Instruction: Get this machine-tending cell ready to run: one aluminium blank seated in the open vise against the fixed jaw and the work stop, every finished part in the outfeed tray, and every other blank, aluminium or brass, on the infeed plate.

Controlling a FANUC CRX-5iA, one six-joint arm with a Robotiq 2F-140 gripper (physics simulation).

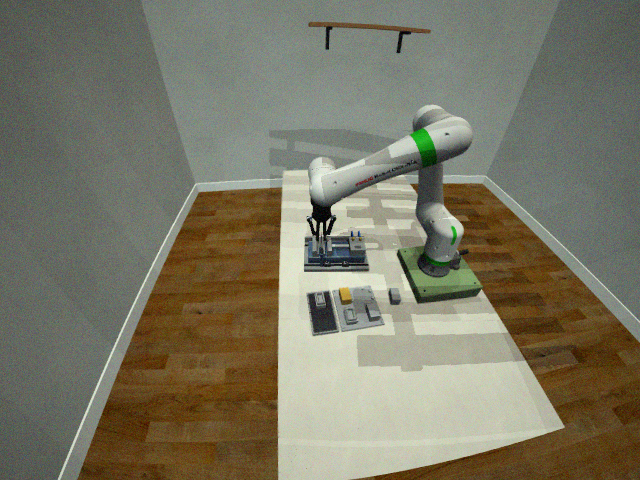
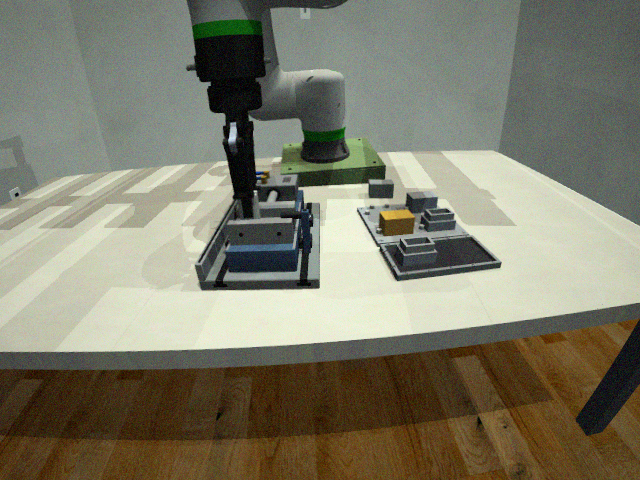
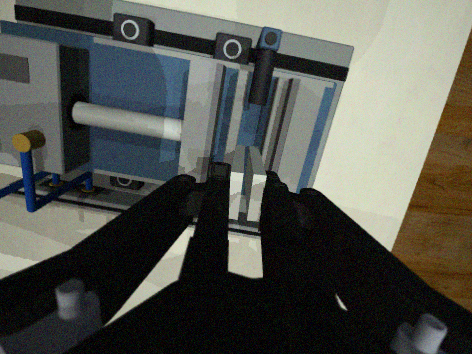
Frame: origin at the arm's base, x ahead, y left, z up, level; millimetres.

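Seen in the pictures: gripper, between the fingertips: [image 1: 320,245] [image 3: 244,163]; arm's base, origin of its link: [image 1: 433,265] [image 2: 325,155].
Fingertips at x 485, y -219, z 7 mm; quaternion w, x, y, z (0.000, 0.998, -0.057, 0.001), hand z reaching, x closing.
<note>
Pixels of each thing's top centre, then the offset from my fingertips to it.
- vise, centre of its top: [image 3: 145,138] [image 2: 265,195] [image 1: 336,241] dz +38, dx -68, dy +29 mm
- work stop, centre of its top: [image 3: 262,77] [image 2: 291,211] dz +35, dx +10, dy +67 mm
- infeed plate, centre of its top: [image 2: 409,219] [image 1: 357,306] dz -53, dx -85, dy +323 mm
- brass blank, centre of its top: [image 2: 397,214] [image 1: 345,293] dz -17, dx -45, dy +275 mm
- hollowed finished part, centre of its top: [image 2: 439,211] [image 1: 350,313] dz -18, dx -41, dy +366 mm
- vise's rear block, centre of its top: [image 3: 10,106] [image 2: 275,180] [image 1: 357,243] dz +35, dx -160, dy +51 mm
My gripper [image 1: 321,240] [image 2: 248,212] [image 3: 244,163] is slightly open and empty, pointing down at the gap between the jaws of the vise [image 1: 338,254] [image 2: 262,258] [image 3: 135,75]. The fixed jaw [image 2: 262,230] [image 3: 306,110] and work stop [image 3: 261,80] show; no blank shows in the jaw gap, partly hidden by the fingers. The infeed plate [image 1: 360,302] [image 2: 373,219] holds a brass blank [image 1: 345,295] [image 2: 396,223], a hollowed finished part [image 1: 351,315] [image 2: 438,222] and an aluminium blank [image 1: 372,311] [image 2: 421,200]. Another aluminium blank [image 1: 394,296] [image 2: 381,189] lies on the table. The outfeed tray [image 1: 322,321] [image 2: 465,250] holds a finished part [image 1: 320,299] [image 2: 417,253].
The vise's rear block [image 1: 357,244] [image 3: 30,100] carries blue and brass fittings. A low grey wall [image 2: 216,246] runs along one side of the vise base. The green robot base [image 1: 439,284] [image 2: 330,167] stands beyond the loose blank.
</note>
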